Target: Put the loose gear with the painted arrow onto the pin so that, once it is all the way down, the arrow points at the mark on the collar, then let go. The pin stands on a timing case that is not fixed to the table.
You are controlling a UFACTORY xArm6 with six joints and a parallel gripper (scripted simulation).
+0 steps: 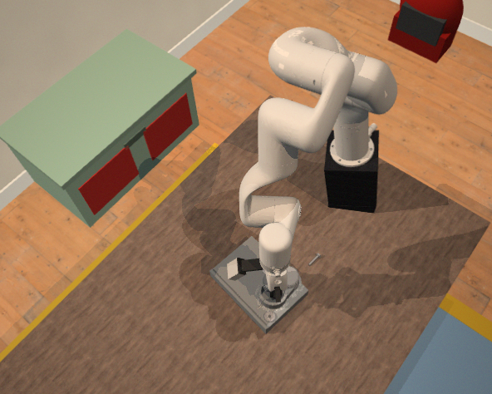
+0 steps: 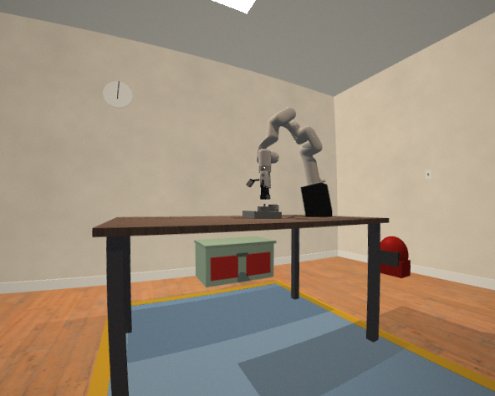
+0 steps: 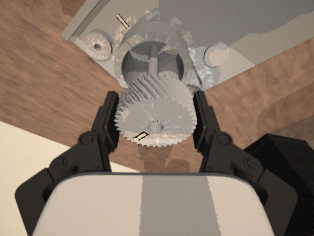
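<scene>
My hand is right at the grey gear. The rest, counted from my hand: bolt: 18 cm behind, 12 cm below, 1 cm to the left; then disc: 9 cm below, 6 cm to the right, 4 cm behind.
</scene>
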